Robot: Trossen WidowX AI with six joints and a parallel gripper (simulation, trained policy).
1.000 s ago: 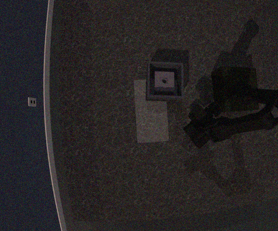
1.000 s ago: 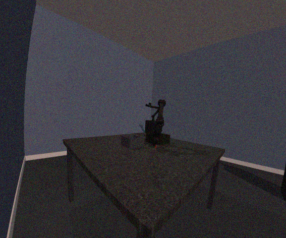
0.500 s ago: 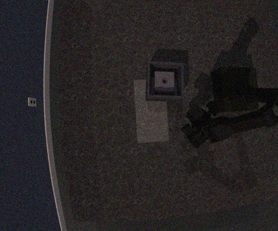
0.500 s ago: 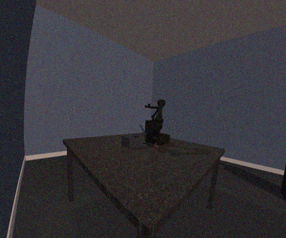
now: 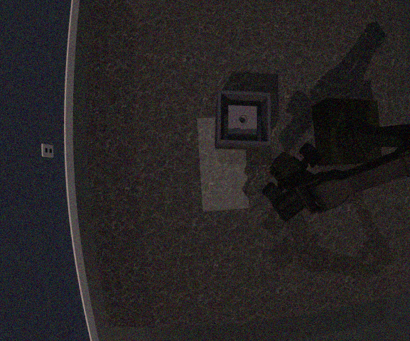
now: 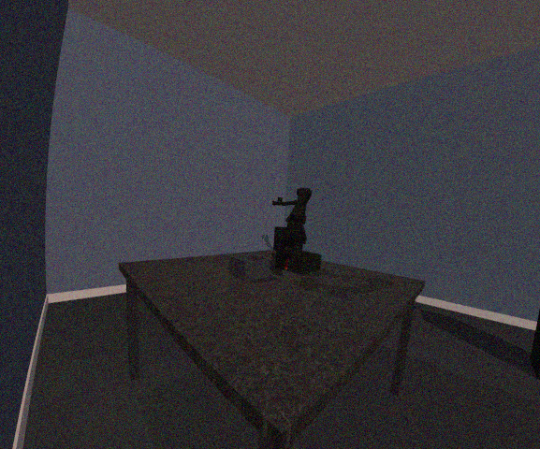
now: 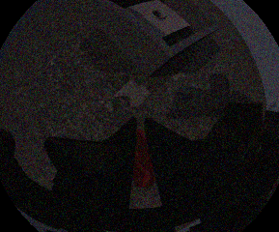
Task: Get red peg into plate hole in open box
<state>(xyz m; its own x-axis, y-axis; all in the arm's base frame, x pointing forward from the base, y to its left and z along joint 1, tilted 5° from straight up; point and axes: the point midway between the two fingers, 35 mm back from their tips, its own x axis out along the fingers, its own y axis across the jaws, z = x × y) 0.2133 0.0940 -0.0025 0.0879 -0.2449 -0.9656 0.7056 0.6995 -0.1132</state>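
The plate is 10 cm ahead of my gripper tip, 15 cm to the right of it and 5 cm below it. Round my gripper tip: red peg: 2 cm behind, 2 cm to the left, 1 cm above; then box: 10 cm ahead, 15 cm to the right, 7 cm below.
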